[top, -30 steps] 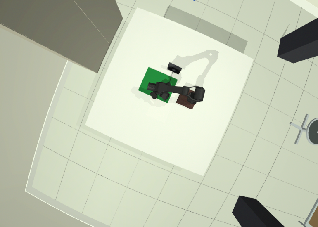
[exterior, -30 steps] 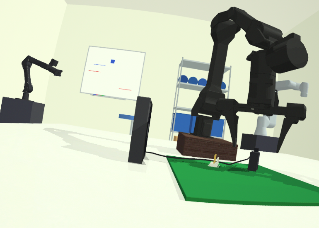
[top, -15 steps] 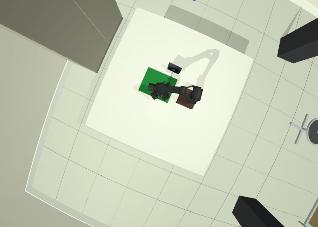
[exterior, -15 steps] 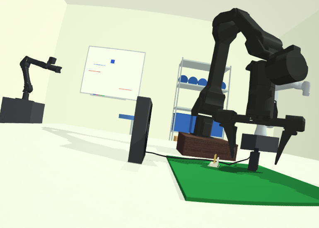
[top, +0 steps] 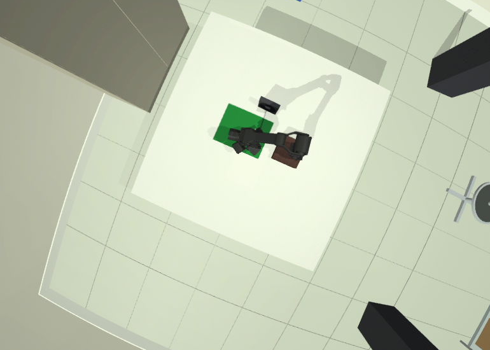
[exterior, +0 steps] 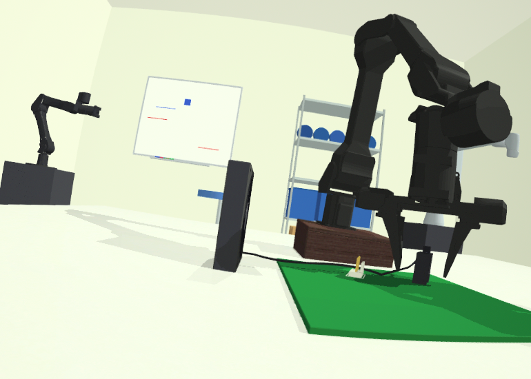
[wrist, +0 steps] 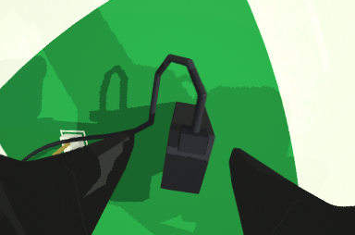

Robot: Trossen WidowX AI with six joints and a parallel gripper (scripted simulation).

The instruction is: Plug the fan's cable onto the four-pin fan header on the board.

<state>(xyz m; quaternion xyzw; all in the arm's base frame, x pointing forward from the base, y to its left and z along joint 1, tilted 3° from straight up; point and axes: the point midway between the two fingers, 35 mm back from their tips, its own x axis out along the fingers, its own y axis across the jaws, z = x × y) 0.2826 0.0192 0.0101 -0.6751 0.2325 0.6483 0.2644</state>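
My gripper tip is now 8 cm to the left of the white four-pin fan header, 3 cm past it and 2 cm above it. Round my gripper tip: green board (6 cm to the right, 5 cm ahead, 3 cm below); black plug (1 cm to the left, 1 cm behind, 1 cm above); black fan (23 cm to the right, 5 cm behind, 4 cm above).
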